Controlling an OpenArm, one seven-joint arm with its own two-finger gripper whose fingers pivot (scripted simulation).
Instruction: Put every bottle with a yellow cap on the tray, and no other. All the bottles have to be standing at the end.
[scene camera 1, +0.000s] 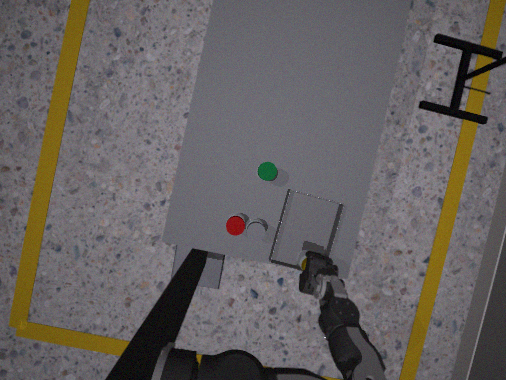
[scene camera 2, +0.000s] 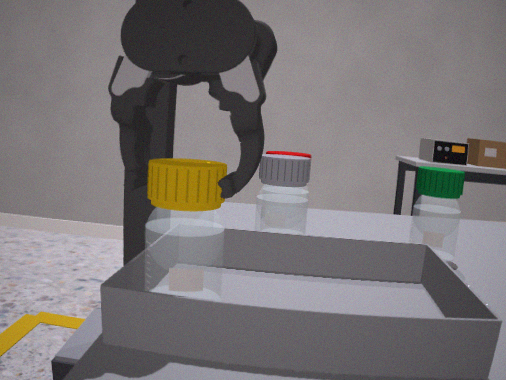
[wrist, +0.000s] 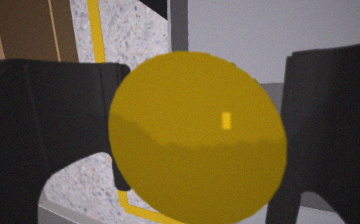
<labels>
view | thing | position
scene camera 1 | my gripper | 311, 266
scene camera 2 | my gripper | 186, 189
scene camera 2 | grey tray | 295, 271
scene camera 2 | yellow-capped bottle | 184, 235
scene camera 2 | green-capped bottle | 436, 214
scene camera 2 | grey-capped bottle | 281, 206
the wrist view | my gripper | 196, 132
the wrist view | grey tray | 259, 44
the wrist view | yellow-capped bottle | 188, 130
</labels>
